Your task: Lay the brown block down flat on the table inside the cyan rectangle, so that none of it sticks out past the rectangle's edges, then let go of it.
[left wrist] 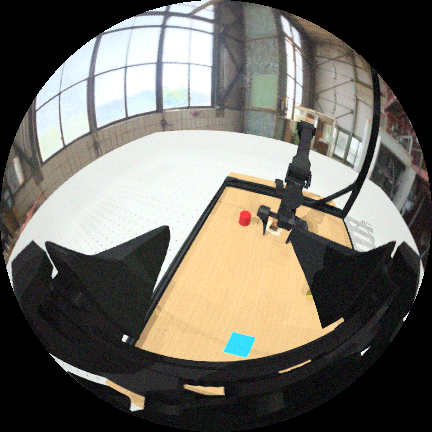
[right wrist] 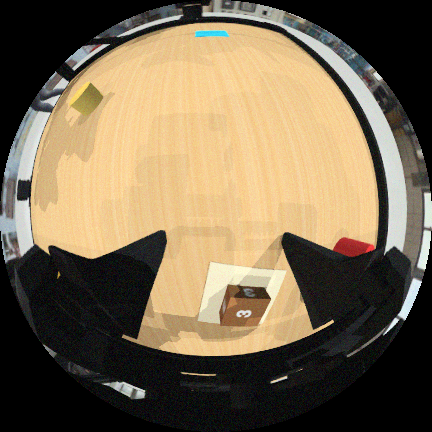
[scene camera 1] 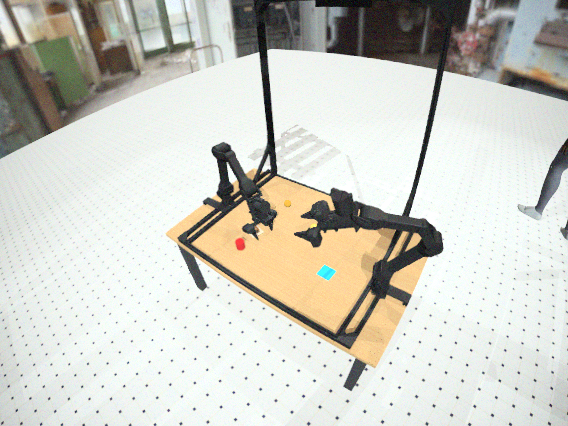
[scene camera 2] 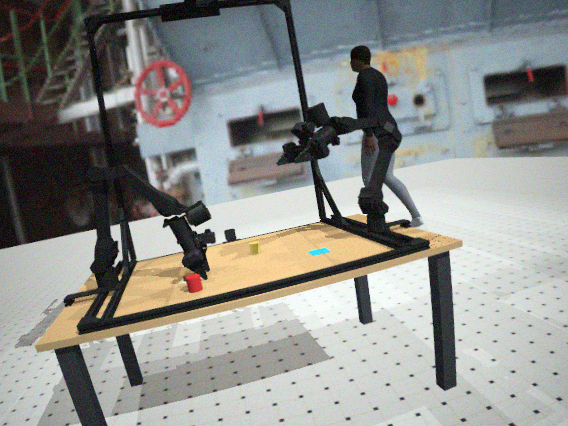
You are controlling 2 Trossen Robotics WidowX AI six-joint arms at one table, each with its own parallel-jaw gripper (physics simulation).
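Frame: origin at the left arm's base, x up, y right, z ahead, level; metres.
Where they show: left gripper, fingertip midpoint: [left wrist: 233, 232] [scene camera 1: 297, 225] [scene camera 2: 285, 163]; right gripper, fingertip midpoint: [left wrist: 274, 238] [right wrist: 226, 237] [scene camera 1: 264, 235] [scene camera 2: 207, 275]; left arm's base at its link origin: [scene camera 1: 379, 289] [scene camera 2: 377, 229]; right arm's base at its link origin: [right wrist: 207, 388] [scene camera 1: 227, 202] [scene camera 2: 108, 285].
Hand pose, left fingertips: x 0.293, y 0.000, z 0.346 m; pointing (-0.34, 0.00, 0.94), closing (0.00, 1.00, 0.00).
Each offset is from my left fingertips to the top centre of the thing. "spot": to the spot under its first point.
The brown block {dy +0.218, dx -0.293, dz +0.291 m} [right wrist: 245, 307] [left wrist: 274, 226], with white numerals on two faces, rests on a cream square {spot: dy +0.240, dx -0.311, dz +0.272 m} [right wrist: 207, 295]. I cannot tell if it stands or lies. In scene camera 2 the right arm hides it. My right gripper [right wrist: 226, 237] [scene camera 1: 265, 233] [left wrist: 274, 238] is open above the table near the block; nothing is between its fingers, and the block shows low between them in the right wrist view. The cyan rectangle {spot: dy +0.052, dx -0.311, dz -0.109 m} [scene camera 1: 326, 272] [scene camera 2: 319, 251] [left wrist: 239, 344] [right wrist: 211, 34] lies bare toward the left arm's side. My left gripper [left wrist: 233, 232] [scene camera 1: 299, 225] is open, empty and high above the table.
A red cylinder {dy +0.099, dx -0.270, dz +0.320 m} [scene camera 1: 240, 244] [scene camera 2: 194, 283] [left wrist: 244, 218] [right wrist: 354, 246] stands close to the cream square. A yellow cylinder {dy +0.288, dx -0.274, dz +0.002 m} [scene camera 2: 254, 247] [right wrist: 86, 99] stands farther back. An orange ball {dy +0.449, dx -0.273, dz +0.187 m} [scene camera 1: 287, 203] lies near the back edge. A black frame [scene camera 1: 260, 292] borders the table.
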